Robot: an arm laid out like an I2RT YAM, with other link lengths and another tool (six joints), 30 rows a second.
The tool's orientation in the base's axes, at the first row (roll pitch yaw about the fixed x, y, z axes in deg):
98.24 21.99 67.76
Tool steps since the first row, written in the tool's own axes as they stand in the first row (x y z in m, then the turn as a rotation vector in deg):
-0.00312 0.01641 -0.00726 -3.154 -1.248 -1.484
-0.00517 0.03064 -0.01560 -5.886 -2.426 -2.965
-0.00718 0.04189 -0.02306 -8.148 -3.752 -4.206
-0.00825 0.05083 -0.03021 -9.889 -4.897 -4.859
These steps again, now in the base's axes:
-0.00312 0.00514 0.01719 -2.777 -2.438 0.233
-0.00743 0.01103 0.03213 -5.384 -4.494 0.372
-0.01174 0.01572 0.04419 -7.651 -6.292 0.167
-0.01608 0.02041 0.05375 -9.159 -7.840 -0.145

